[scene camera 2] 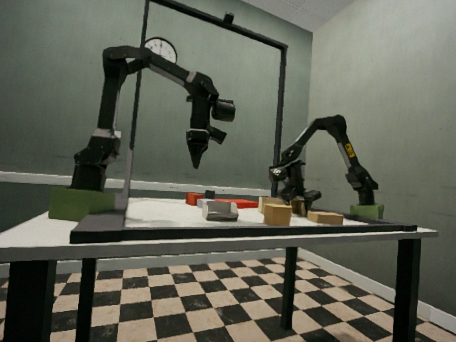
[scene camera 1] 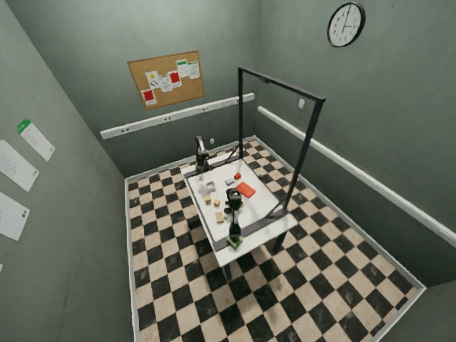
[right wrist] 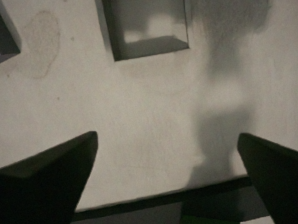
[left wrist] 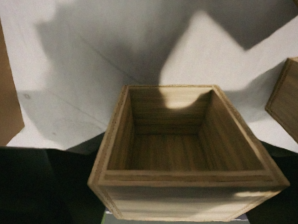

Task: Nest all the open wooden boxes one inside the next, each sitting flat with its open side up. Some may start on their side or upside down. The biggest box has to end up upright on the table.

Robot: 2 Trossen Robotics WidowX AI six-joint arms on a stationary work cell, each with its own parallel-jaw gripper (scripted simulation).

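Note:
An open wooden box (left wrist: 201,153) is visible, as is the left gripper (left wrist: 167,128). The right gripper appears at (scene camera 2: 196,168) and (right wrist: 168,139).

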